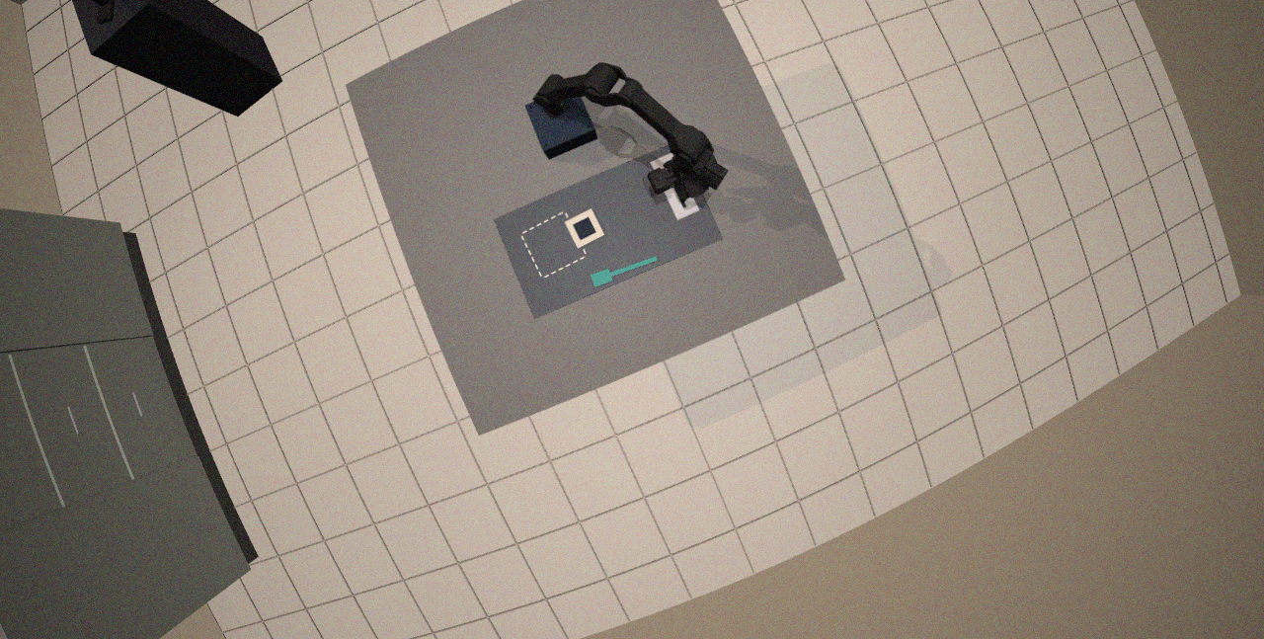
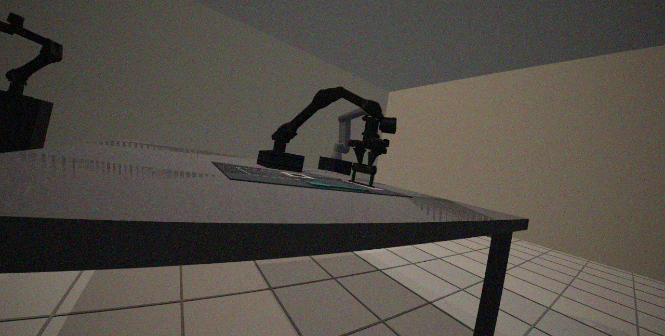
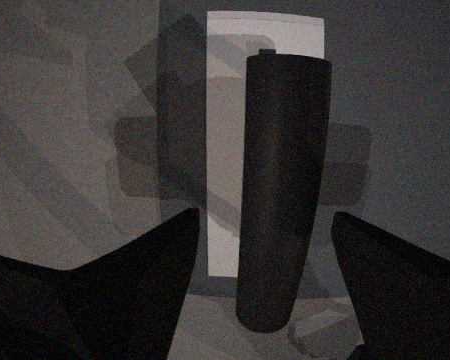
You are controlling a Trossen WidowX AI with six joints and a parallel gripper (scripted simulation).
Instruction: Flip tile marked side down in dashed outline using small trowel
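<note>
Now: gripper tip 4 cm above the dark-handled trowel, 2 cm short of it and 1 cm to the left of it. From my gripper tip the other things lie so: teal trowel: 30 cm to the right, 14 cm ahead, 8 cm below; tile: 31 cm to the right, 7 cm below, 3 cm behind; dark mat: 25 cm to the right, 10 cm below.
</note>
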